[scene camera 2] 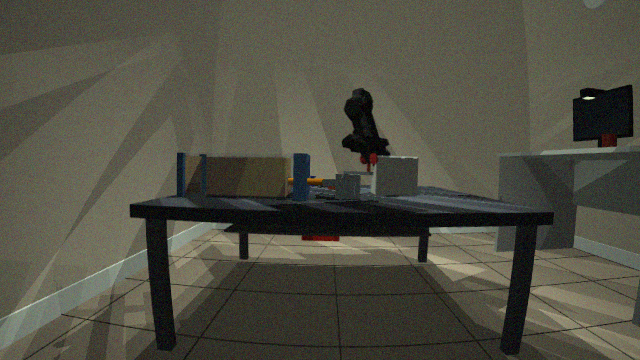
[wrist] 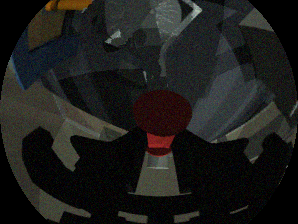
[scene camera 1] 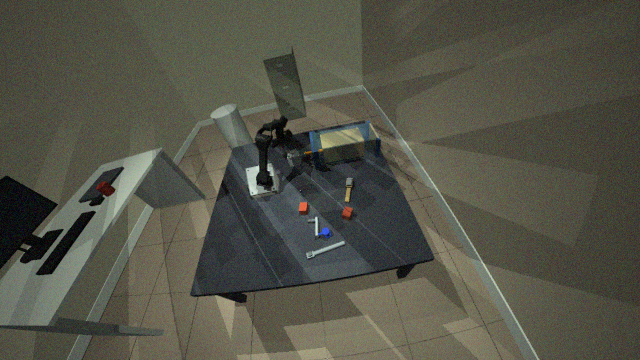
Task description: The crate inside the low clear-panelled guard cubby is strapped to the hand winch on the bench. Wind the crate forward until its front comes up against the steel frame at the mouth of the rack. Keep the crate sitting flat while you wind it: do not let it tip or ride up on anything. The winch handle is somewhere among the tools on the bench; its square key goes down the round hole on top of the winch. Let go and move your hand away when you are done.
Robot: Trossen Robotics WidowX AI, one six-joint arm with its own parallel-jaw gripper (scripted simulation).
Observation:
The pictures show: my gripper and a cubby.
My gripper shows as well in the wrist view.

